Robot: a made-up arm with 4 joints.
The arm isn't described. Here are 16 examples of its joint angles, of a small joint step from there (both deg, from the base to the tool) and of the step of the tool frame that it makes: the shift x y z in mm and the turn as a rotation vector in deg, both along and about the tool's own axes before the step.
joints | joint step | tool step
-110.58 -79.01 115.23 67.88 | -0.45 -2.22 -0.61 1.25 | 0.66 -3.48 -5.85 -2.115 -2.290 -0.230
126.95 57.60 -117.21 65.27 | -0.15 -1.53 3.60 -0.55 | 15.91 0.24 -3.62 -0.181 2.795 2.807
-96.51 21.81 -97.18 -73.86 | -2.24 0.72 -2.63 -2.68 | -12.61 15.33 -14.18 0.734 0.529 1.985
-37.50 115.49 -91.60 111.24 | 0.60 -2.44 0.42 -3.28 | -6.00 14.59 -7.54 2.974 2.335 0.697
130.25 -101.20 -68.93 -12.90 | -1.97 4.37 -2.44 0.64 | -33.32 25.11 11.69 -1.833 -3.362 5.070
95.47 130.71 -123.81 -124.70 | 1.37 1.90 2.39 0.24 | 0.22 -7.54 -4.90 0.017 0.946 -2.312
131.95 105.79 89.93 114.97 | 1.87 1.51 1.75 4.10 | -1.50 -17.18 0.57 -3.546 1.358 0.644
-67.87 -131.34 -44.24 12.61 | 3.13 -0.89 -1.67 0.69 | 26.77 1.47 -21.82 -1.538 1.119 -1.900
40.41 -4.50 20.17 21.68 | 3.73 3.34 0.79 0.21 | 26.12 23.48 16.57 -4.645 0.045 2.512
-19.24 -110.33 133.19 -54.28 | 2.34 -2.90 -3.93 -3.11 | -37.33 16.72 13.72 1.851 1.292 2.999
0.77 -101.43 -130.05 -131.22 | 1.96 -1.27 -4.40 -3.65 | -32.38 -7.00 11.53 2.492 1.209 2.268
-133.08 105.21 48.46 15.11 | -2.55 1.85 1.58 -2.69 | 8.16 22.65 -2.01 0.944 4.137 0.047
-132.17 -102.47 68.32 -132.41 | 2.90 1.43 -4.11 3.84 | 5.70 5.94 -25.85 -3.874 -0.351 1.971
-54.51 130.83 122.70 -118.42 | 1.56 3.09 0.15 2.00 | -2.10 9.94 -1.96 0.557 -1.339 1.824
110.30 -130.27 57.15 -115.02 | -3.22 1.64 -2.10 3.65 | -49.15 -58.43 -6.03 -6.261 1.605 4.304
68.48 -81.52 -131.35 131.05 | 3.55 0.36 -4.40 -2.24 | -32.55 33.13 18.24 2.875 0.654 -0.614
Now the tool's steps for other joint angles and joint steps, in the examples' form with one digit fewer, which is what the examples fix.
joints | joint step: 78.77 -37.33 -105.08 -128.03 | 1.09 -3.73 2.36 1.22
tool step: 36.5 -1.7 22.7 -1.30 -4.89 -0.10
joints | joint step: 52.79 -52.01 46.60 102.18 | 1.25 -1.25 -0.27 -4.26
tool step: 16.0 6.4 -8.1 4.57 -1.53 0.46
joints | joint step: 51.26 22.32 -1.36 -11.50 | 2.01 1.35 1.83 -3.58
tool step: 8.9 20.2 -5.0 2.24 1.44 1.57
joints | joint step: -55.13 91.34 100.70 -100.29 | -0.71 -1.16 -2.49 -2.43
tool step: -17.8 6.3 4.6 2.23 1.47 1.52
